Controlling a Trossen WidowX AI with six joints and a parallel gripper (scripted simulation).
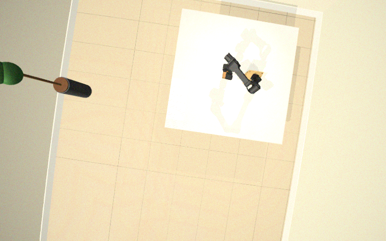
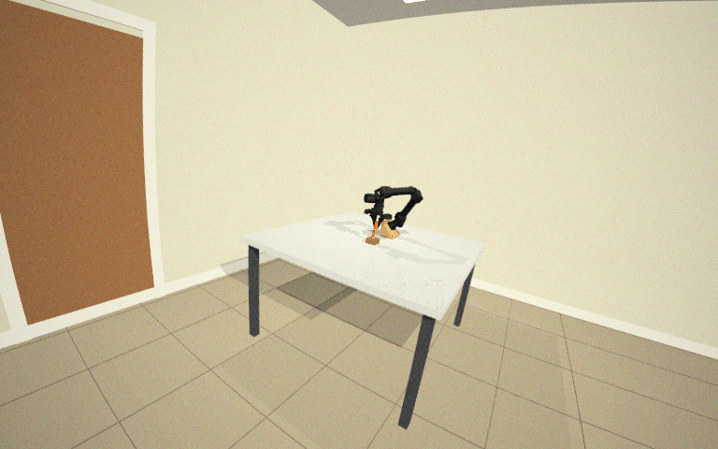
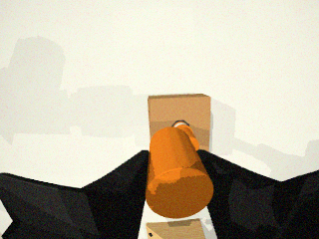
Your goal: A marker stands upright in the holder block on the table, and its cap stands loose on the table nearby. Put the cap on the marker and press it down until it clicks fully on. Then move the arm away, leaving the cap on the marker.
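My gripper tip is 110 mm above the brown holder block, 20 mm to the left of it and 10 mm past it. Round my gripper tip: orange marker cap (10 mm above).
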